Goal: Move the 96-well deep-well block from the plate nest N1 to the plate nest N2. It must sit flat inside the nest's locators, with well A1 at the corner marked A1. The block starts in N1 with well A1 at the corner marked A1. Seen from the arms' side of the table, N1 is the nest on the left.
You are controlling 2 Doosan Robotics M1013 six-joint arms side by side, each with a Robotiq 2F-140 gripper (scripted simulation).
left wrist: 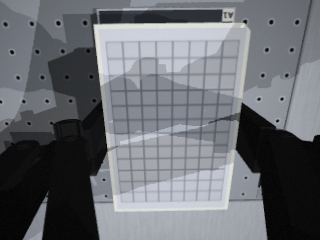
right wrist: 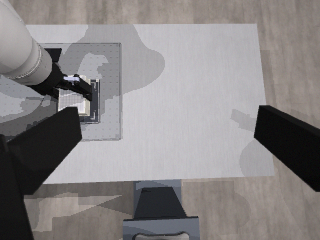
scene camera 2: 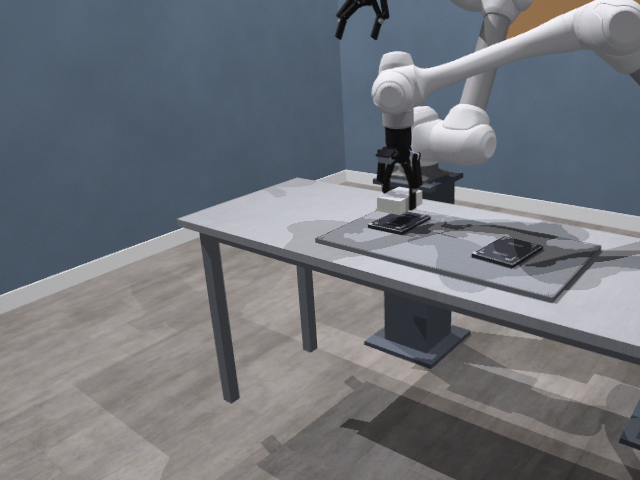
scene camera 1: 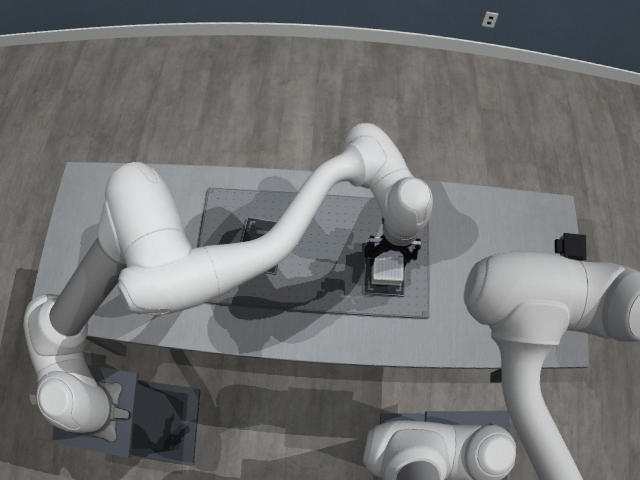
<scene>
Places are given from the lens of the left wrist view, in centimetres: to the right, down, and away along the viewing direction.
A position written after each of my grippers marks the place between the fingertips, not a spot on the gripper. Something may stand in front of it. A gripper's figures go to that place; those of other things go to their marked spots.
my left gripper (left wrist: 168, 112): 1, -1, 17
white deep-well block (left wrist: 171, 93): 1, -2, 12
</scene>
